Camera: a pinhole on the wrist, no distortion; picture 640 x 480 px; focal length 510.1 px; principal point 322.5 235.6 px. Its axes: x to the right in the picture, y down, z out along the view. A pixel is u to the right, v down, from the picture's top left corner.
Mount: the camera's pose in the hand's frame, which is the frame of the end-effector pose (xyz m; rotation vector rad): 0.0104 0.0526 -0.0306 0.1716 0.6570 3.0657
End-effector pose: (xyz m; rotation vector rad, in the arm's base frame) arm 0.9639 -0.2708 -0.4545 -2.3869 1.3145 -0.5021
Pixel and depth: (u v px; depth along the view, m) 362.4 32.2 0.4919
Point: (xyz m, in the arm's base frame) 0.8211 -0.4544 -0.9538
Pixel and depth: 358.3 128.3 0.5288
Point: 0.9021 -0.4195 -0.9821
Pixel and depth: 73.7 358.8 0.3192
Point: 1.1155 -0.4568 -0.7182
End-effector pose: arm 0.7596 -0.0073 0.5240 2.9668 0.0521 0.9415
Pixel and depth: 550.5 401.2 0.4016
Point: 0.8962 -0.1212 0.1260
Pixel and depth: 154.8 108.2 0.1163
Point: 0.8457 -0.1314 0.5153
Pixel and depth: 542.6 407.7 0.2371
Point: 0.8405 -0.0927 0.3039
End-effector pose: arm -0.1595 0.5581 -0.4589 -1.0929 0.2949 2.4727
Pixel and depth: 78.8 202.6 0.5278
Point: -0.7507 0.5326 -0.4152
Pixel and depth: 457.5 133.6 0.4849
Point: -0.5255 0.3694 -0.1446
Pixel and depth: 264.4 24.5 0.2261
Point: -0.3866 0.4177 -0.4075
